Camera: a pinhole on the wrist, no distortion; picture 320 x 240 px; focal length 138.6 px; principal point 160.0 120.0 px. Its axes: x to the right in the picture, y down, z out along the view. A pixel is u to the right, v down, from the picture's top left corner.
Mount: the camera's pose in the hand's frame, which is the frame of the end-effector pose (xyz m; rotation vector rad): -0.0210 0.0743 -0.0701 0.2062 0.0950 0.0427
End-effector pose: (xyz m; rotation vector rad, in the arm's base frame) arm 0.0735 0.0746 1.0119 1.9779 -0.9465 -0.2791
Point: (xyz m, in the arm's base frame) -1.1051 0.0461 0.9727
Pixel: outside the picture
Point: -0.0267 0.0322 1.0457
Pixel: 134.7 169.7
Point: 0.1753 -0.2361 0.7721
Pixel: 236.5 67.6
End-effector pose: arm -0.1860 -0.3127 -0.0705 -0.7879 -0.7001 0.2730
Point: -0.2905 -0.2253 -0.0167
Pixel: 152.2 113.1
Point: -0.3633 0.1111 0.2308
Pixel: 202.4 144.5
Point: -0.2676 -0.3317 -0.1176
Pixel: 37.7 70.4
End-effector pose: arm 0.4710 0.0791 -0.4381 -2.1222 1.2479 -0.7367
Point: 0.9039 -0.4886 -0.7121
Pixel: outside the picture
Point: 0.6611 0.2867 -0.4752
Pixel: 101.0 37.3
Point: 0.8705 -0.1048 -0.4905
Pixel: 259.8 76.5
